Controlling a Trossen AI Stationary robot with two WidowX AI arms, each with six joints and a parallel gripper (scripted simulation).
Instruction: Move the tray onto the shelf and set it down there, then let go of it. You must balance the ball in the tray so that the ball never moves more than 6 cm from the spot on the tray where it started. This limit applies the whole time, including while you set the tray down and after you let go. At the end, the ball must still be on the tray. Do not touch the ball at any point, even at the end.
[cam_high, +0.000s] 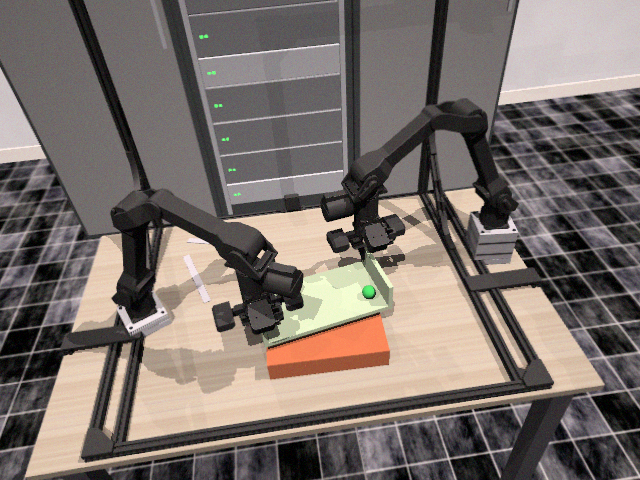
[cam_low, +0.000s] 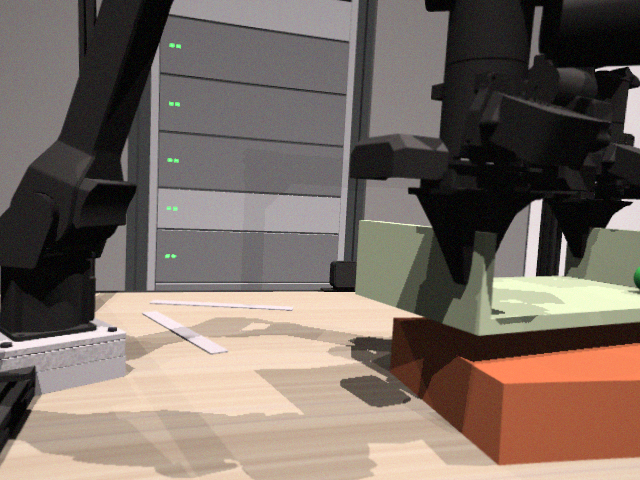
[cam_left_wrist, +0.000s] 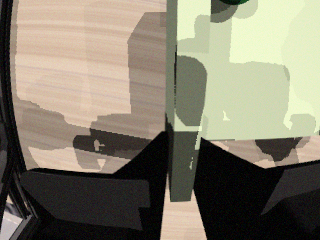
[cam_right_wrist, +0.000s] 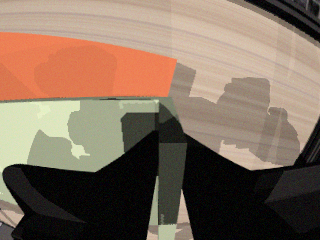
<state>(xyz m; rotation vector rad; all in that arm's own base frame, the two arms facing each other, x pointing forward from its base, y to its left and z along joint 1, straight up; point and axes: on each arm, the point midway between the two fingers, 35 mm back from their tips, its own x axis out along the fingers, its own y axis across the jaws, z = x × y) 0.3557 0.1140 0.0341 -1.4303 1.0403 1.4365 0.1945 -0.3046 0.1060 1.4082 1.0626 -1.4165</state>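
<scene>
Right now the green ball is 110 mm ahead of my left hand, 20 mm to the right of it and 40 mm below it. Also, from my left hand: shelf (140 mm ahead, 140 mm to the right, 100 mm below); then pale green tray (80 mm ahead, 140 mm to the right, 50 mm below).
</scene>
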